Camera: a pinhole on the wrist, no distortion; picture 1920 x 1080 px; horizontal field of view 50.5 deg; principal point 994.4 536.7 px. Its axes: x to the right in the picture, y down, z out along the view. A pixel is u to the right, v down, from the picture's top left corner.
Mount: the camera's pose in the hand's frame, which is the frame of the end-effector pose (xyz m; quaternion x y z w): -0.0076 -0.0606 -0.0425 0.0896 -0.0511 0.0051 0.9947
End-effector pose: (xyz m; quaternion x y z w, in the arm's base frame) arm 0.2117 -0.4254 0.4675 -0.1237 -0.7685 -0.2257 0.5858
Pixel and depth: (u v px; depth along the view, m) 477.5 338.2 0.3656
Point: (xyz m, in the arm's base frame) -0.0759 -0.4078 0.2414
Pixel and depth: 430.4 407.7 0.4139
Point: -0.1075 -0.3823 0.2060
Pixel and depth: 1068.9 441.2 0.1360
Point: 0.0989 -0.4590 0.4145
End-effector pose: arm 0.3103 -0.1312 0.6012 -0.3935 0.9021 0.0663 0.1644
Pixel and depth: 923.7 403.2 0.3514
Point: 0.5244 -0.1194 0.3442
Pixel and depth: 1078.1 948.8 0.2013
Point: 0.4044 -0.1151 0.4565
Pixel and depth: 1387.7 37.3 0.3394
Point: 0.5118 -0.2168 0.3305
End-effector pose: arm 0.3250 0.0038 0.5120 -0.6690 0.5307 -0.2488 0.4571
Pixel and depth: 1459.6 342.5 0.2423
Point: 0.5540 0.0523 0.5293
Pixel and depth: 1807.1 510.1 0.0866
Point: 0.4052 0.0041 0.5559
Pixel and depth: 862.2 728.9 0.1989
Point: 0.4758 0.0971 0.5156
